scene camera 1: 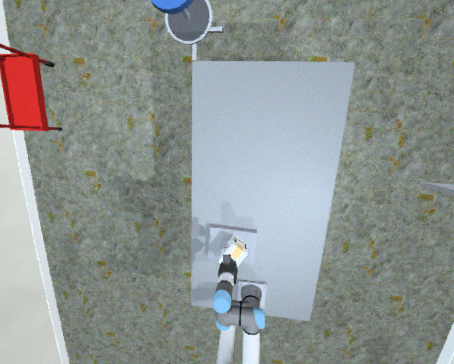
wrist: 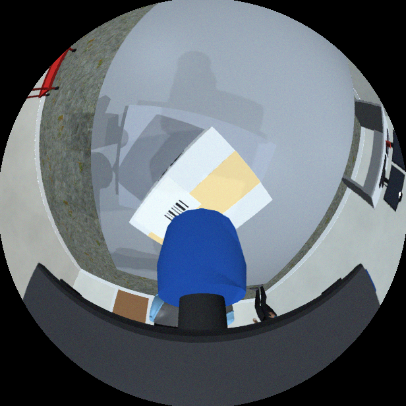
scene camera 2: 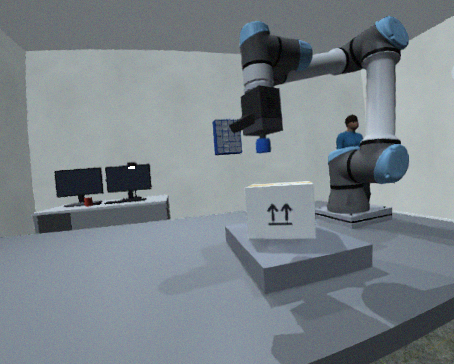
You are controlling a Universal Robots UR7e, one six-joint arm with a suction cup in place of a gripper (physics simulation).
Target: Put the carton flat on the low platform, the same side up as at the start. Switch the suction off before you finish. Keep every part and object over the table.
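Seen in the pictures: end effector, tool point: [scene camera 2: 263, 152]; arm's base, origin of the base link: [scene camera 1: 251, 293] [scene camera 2: 347, 209].
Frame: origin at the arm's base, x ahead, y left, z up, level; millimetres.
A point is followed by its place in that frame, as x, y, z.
Observation:
The white carton [scene camera 1: 239, 248] @[446, 16, 127] [scene camera 2: 280, 212] @[426, 110, 71] [wrist: 212, 162] stands on the low grey platform [scene camera 1: 252, 242] @[410, -61, 6] [scene camera 2: 320, 270] @[441, 236, -21] [wrist: 262, 156]. Its base is flat on the platform top, turned at an angle to the platform's edges. The two arrows on its side point up in scene camera 2. A tan strip and part of a barcode label show in the wrist view. My gripper [scene camera 2: 263, 146] [wrist: 202, 250], a blue suction cup, hangs above the carton with a clear gap between them. It is open and holds nothing. The cup hides part of the carton in the wrist view.
The platform lies on the grey table [scene camera 1: 270, 125] @[1150, -267, -41] [scene camera 2: 125, 290] @[774, 59, -41] [wrist: 300, 75], near the arm's base [scene camera 2: 349, 199] @[47, 39, 46]. A red object [scene camera 1: 24, 92] [wrist: 54, 74] is beyond the table. A desk [scene camera 2: 120, 215] with two monitors and a person [scene camera 2: 348, 138] are in the background.

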